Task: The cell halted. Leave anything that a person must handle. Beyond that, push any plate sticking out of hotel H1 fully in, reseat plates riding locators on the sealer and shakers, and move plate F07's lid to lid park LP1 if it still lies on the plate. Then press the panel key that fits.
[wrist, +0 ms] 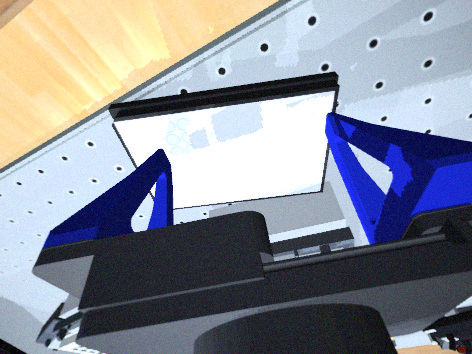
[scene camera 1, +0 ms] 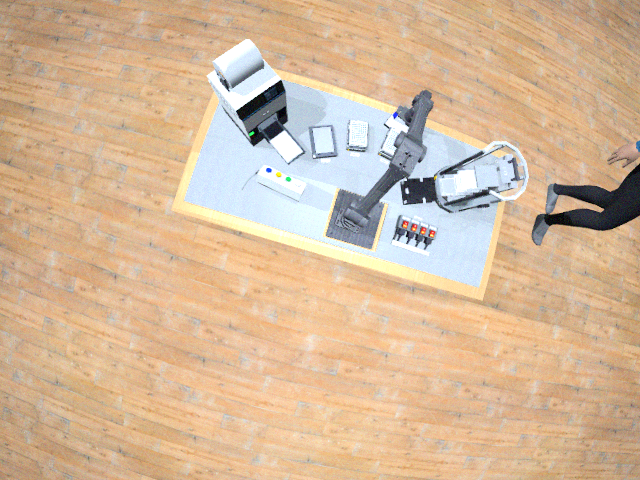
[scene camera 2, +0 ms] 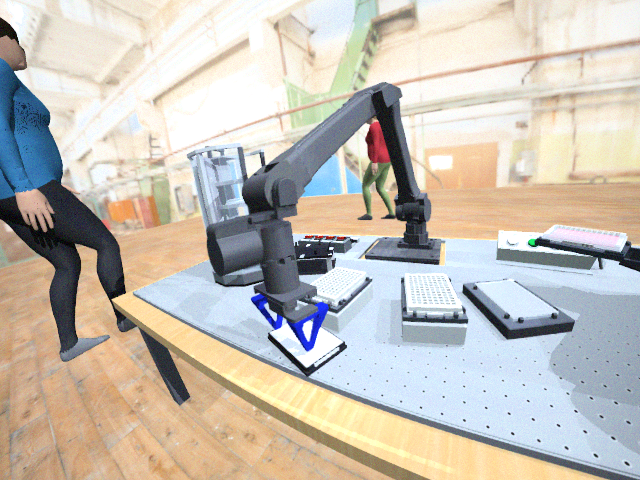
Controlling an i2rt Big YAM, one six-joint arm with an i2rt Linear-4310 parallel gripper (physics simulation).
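Frame: origin at the arm's base, x right, y ahead, z up, level; millimetres.
Seen in the pictures: gripper, fingertip midpoint: (wrist: 244, 139) (scene camera 1: 401, 124) (scene camera 2: 292, 338); arm's base, link origin: (scene camera 1: 348, 220) (scene camera 2: 415, 245).
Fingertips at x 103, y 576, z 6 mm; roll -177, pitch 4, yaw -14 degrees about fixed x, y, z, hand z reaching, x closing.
Pixels of each thing's top centre, then the offset from my fingertips to it.
- flat white-topped piece, top centre: (wrist: 231, 162) (scene camera 2: 303, 336) (scene camera 1: 398, 125) dx -15, dy -13, dz -2 mm
- pinkish plate, top centre: (scene camera 2: 583, 232) (scene camera 1: 286, 145) dx -490, dy -371, dz +115 mm
- boxy machine, top centre: (scene camera 1: 237, 56) dx -710, dy -228, dz +438 mm
- shelved tower, top centre: (scene camera 2: 227, 144) (scene camera 1: 508, 169) dx +375, dy -225, dz +402 mm
- key panel, top centre: (scene camera 2: 543, 234) (scene camera 1: 281, 180) dx -463, dy -518, dz +66 mm
- dark-framed nest, top centre: (scene camera 2: 512, 295) (scene camera 1: 323, 139) dx -349, dy -246, dz +16 mm
- black fixture, top centre: (scene camera 2: 307, 245) (scene camera 1: 422, 189) dx +183, dy -314, dz +58 mm
My gripper (scene camera 2: 293, 337) (wrist: 244, 139) is open and empty, its blue fingertips over opposite sides of a flat white-topped piece (scene camera 2: 305, 341) (wrist: 250, 155) on a black base near the table edge. Whether it is lid or plate, I cannot tell. White well plates sit on two grey blocks: one plate (scene camera 1: 357, 133) (scene camera 2: 431, 291) mid-table, the other plate (scene camera 1: 390, 142) (scene camera 2: 338, 284) beside the gripper. Their seating is unclear. A pinkish plate (scene camera 2: 584, 237) lies on the extended tray of the boxy machine (scene camera 1: 258, 98). The shelved tower (scene camera 1: 525, 175) (scene camera 2: 203, 191) stands opposite; its plates are unclear. The key panel (scene camera 1: 281, 181) (scene camera 2: 547, 254) has coloured keys.
A dark-framed nest (scene camera 1: 311, 147) (scene camera 2: 537, 326) lies between the machine and the blocks. A black fixture (scene camera 1: 418, 191) (scene camera 2: 315, 264) is before the tower; red-lit switches (scene camera 1: 418, 229) (scene camera 2: 325, 240) are near the arm base. A person in blue (scene camera 2: 31, 134) is near the table; one in red (scene camera 2: 377, 144) stands behind.
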